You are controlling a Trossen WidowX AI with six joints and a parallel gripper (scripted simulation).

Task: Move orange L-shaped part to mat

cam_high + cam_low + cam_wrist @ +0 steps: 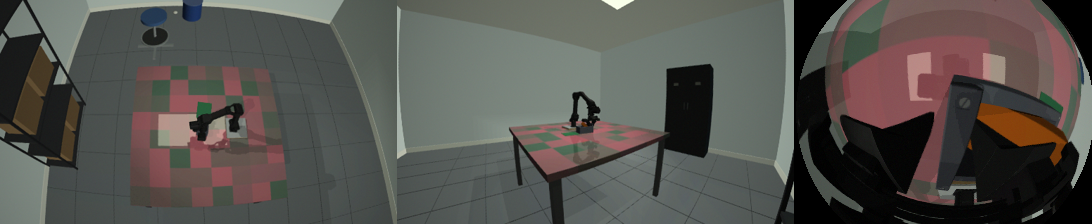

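Right now my gripper tip is 1 cm past the orange L-shaped part, 5 cm to the left of it and 1 cm below it.
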